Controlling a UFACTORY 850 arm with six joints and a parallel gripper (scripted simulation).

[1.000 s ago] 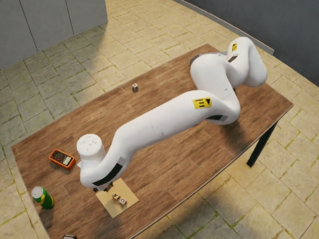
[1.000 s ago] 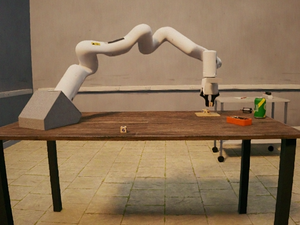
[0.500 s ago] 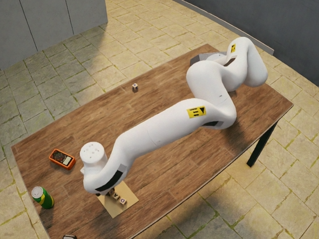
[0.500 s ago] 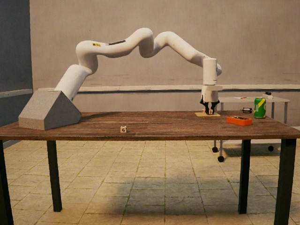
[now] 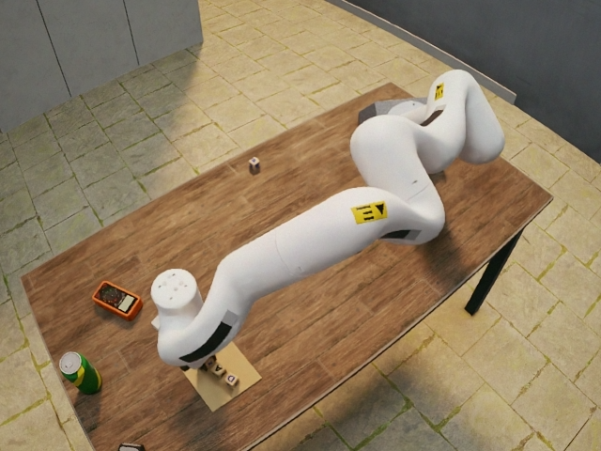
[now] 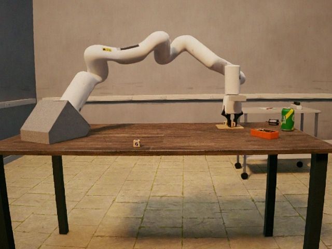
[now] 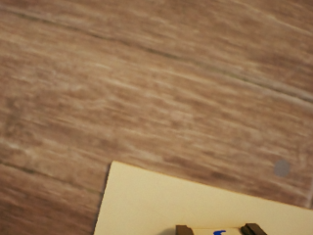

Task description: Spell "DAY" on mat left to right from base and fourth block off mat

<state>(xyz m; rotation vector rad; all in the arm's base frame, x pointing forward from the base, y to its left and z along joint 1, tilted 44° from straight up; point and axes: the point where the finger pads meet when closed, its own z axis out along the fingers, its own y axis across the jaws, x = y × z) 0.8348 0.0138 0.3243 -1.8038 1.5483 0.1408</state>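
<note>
The tan mat is 40 mm to the left of my hand, 30 mm below it and 10 mm behind it. From my hand the other things lie so: dark object (250 mm ahead, 100 mm to the left, 10 mm below).
</note>
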